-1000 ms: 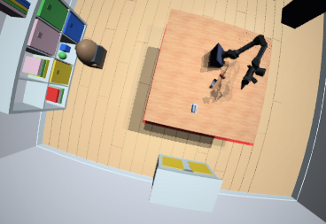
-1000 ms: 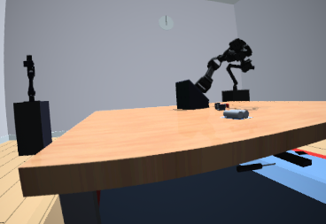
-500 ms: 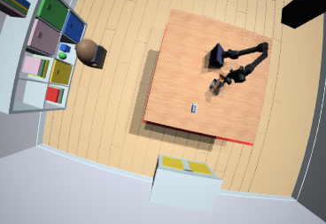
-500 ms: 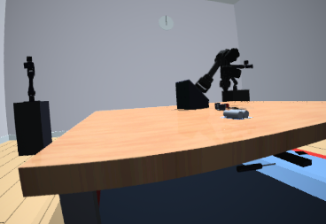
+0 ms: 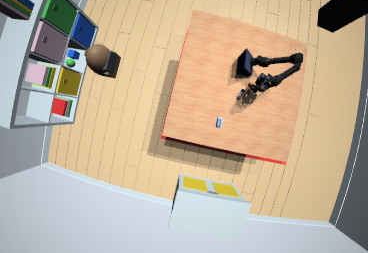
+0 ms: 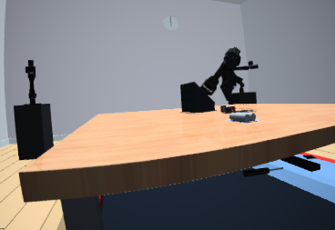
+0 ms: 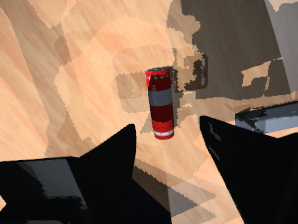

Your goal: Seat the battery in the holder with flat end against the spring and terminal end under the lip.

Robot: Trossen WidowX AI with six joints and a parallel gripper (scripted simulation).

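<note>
The battery lies 4 cm below my gripper tip.
</note>
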